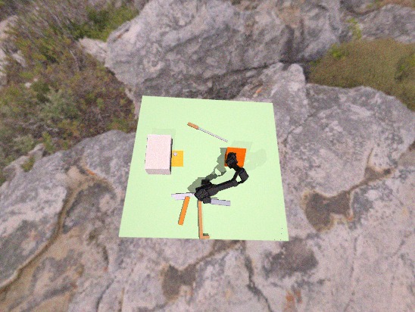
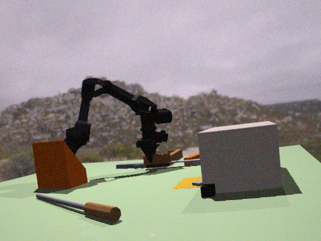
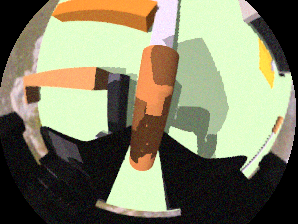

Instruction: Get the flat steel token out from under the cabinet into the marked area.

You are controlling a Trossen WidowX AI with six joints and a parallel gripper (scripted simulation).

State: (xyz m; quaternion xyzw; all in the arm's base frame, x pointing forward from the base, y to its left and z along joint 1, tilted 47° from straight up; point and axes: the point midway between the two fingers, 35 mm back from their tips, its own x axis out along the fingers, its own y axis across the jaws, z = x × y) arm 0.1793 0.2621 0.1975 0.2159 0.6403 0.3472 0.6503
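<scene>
Right now the grey bar is 13 cm behind my gripper tip, 6 cm to the left of it and 2 cm below it. Round my gripper tip: grey token (33 cm to the right, 30 cm ahead, 2 cm below); then orange bar (15 cm to the left, 15 cm ahead, 1 cm below).
</scene>
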